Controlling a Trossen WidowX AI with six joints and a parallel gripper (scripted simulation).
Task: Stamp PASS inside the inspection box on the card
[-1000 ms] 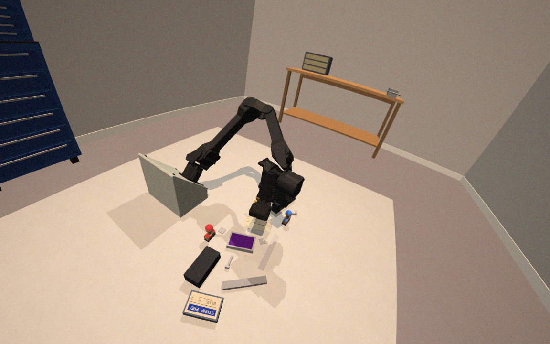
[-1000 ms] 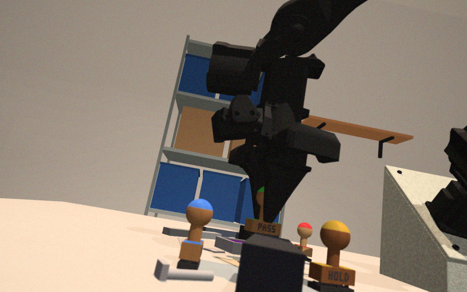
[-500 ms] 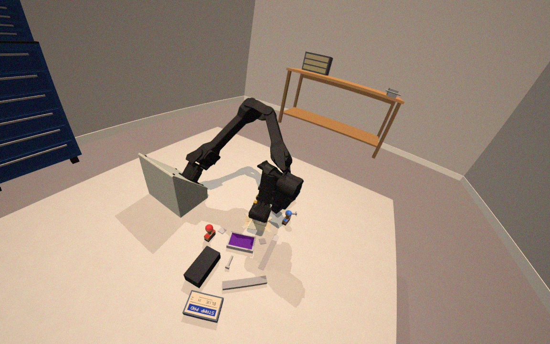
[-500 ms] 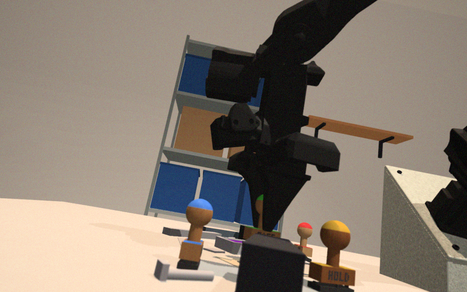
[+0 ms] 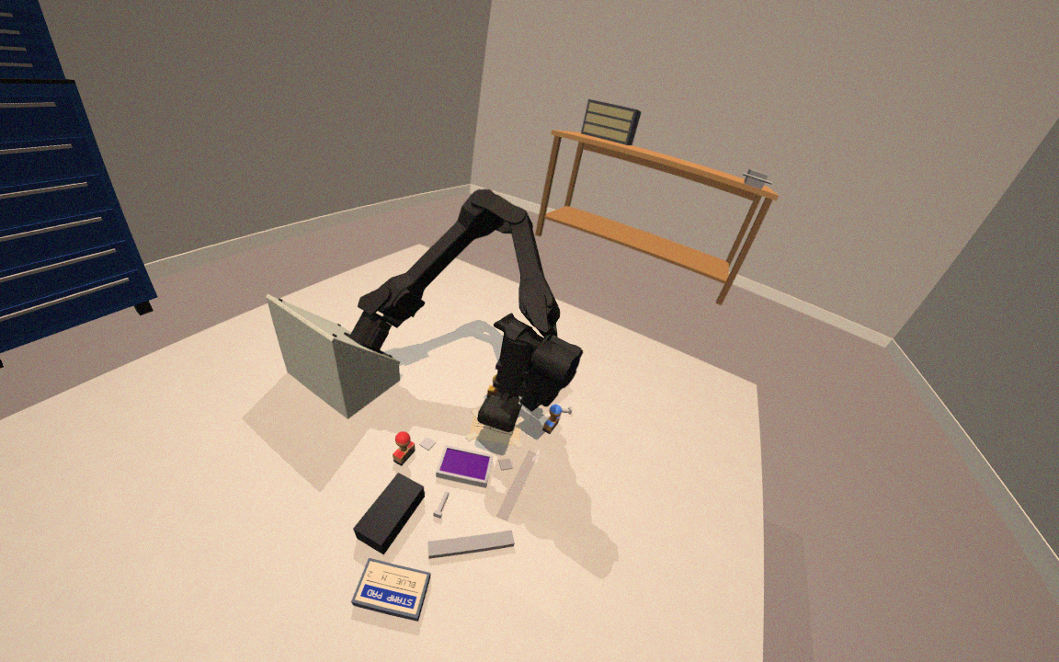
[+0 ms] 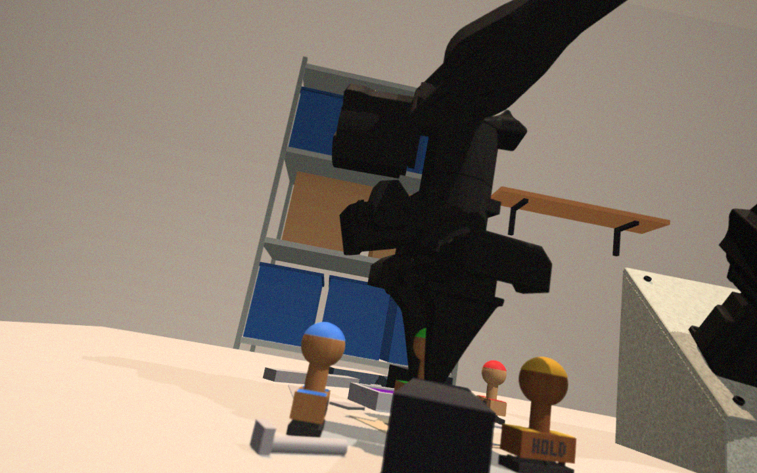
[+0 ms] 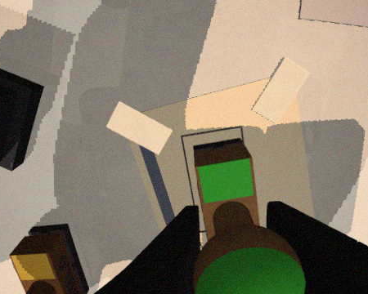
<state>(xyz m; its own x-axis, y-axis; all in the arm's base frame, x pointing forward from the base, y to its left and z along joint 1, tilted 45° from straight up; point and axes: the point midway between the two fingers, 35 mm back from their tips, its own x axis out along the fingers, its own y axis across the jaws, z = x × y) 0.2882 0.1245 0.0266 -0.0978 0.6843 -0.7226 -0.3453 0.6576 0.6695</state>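
Now: gripper tip 3 cm above the inspection card, 1 cm to the left of it and 1 cm past it. Also, from my gripper tip: blue-topped stamp (7 cm to the left, 7 cm ahead, 1 cm below); then purple ink pad (12 cm to the right, 3 cm below, 1 cm ahead); then yellow HOLD stamp (7 cm behind, 6 cm to the left, 1 cm below).
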